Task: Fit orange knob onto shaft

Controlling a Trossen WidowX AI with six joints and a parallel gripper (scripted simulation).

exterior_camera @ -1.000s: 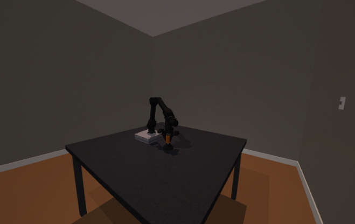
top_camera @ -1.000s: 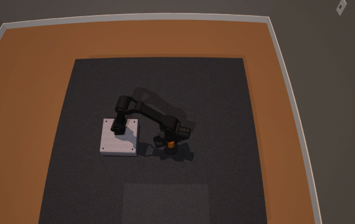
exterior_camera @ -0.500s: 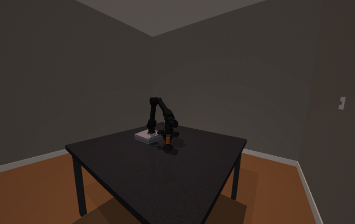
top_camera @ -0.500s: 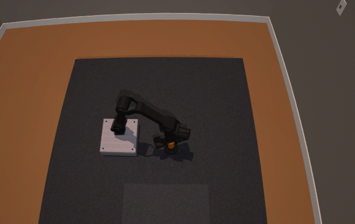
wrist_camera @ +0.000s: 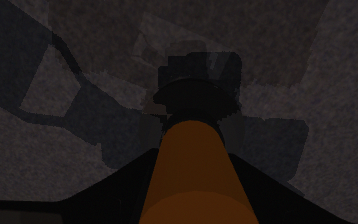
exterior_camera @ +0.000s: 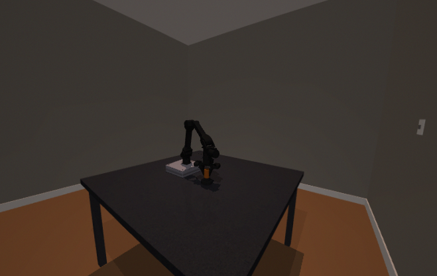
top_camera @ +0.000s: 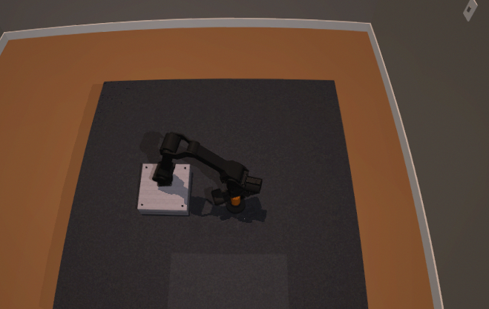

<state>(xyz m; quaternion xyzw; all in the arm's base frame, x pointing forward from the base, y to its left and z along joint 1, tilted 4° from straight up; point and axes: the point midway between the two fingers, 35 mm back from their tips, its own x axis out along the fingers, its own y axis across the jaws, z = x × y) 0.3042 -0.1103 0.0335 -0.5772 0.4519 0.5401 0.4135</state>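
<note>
Right now the round pedestal with shaft is 20 mm below my gripper tip. From my gripper tip the other things lie so: orange knob: 30 mm above.
</note>
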